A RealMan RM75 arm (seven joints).
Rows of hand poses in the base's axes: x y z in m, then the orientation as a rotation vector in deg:
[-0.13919, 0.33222, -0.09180, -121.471, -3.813, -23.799]
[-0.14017, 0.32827, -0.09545, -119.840, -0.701, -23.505]
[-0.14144, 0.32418, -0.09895, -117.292, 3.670, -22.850]
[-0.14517, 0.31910, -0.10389, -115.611, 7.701, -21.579]
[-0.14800, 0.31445, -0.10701, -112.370, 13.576, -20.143]
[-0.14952, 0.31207, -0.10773, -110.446, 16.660, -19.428]
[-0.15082, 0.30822, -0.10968, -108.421, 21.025, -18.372]
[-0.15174, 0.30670, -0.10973, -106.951, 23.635, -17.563]
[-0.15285, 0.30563, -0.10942, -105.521, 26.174, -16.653]
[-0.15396, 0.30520, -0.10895, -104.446, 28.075, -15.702]
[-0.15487, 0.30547, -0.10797, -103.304, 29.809, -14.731]
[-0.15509, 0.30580, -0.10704, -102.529, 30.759, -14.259]
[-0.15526, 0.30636, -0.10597, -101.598, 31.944, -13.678]
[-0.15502, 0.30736, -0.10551, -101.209, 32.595, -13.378]
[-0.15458, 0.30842, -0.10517, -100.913, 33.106, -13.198]
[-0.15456, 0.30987, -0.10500, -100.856, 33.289, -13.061]
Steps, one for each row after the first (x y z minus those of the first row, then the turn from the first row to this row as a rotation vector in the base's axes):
[-0.00098, -0.00395, -0.00365, 2.089, 1.217, -1.860]
[-0.00225, -0.00804, -0.00715, 5.226, 3.093, -4.400]
[-0.00598, -0.01312, -0.01209, 7.448, 5.407, -6.608]
[-0.00881, -0.01777, -0.01521, 11.290, 8.439, -10.003]
[-0.01033, -0.02015, -0.01593, 13.457, 10.003, -11.829]
[-0.01163, -0.02400, -0.01788, 15.760, 12.340, -14.512]
[-0.01255, -0.02552, -0.01793, 17.361, 13.861, -16.051]
[-0.01366, -0.02659, -0.01762, 18.892, 15.446, -17.520]
[-0.01477, -0.02702, -0.01715, 20.039, 16.845, -18.522]
[-0.01568, -0.02675, -0.01617, 21.232, 18.196, -19.394]
[-0.01590, -0.02642, -0.01524, 22.023, 18.884, -19.892]
[-0.01607, -0.02586, -0.01417, 22.966, 19.742, -20.524]
[-0.01583, -0.02486, -0.01371, 23.357, 20.209, -20.889]
[-0.01539, -0.02380, -0.01337, 23.651, 20.534, -21.200]
[-0.01537, -0.02235, -0.01320, 23.710, 20.709, -21.284]

